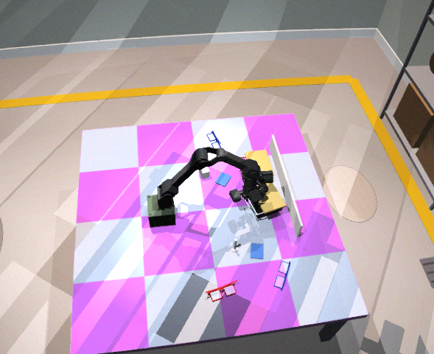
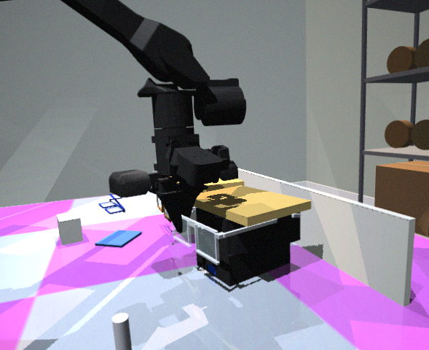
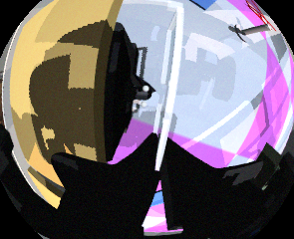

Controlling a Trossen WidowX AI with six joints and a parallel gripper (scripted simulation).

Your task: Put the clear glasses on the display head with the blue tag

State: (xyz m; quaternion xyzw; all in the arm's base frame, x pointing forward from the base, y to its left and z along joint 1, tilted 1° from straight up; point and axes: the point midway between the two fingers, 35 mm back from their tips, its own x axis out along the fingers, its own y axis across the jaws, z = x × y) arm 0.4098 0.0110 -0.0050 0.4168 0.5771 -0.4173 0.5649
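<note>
My gripper tip is 70 mm short of the black display head, 10 mm to the left of it and 10 mm above it. From my gripper tip the other things lie so: grey peg: 90 mm behind, 230 mm to the right, 40 mm below; then white wall panel: 210 mm ahead, 110 mm to the left, 10 mm below; then white display head: 60 mm ahead, 210 mm to the left, 10 mm below.
</note>
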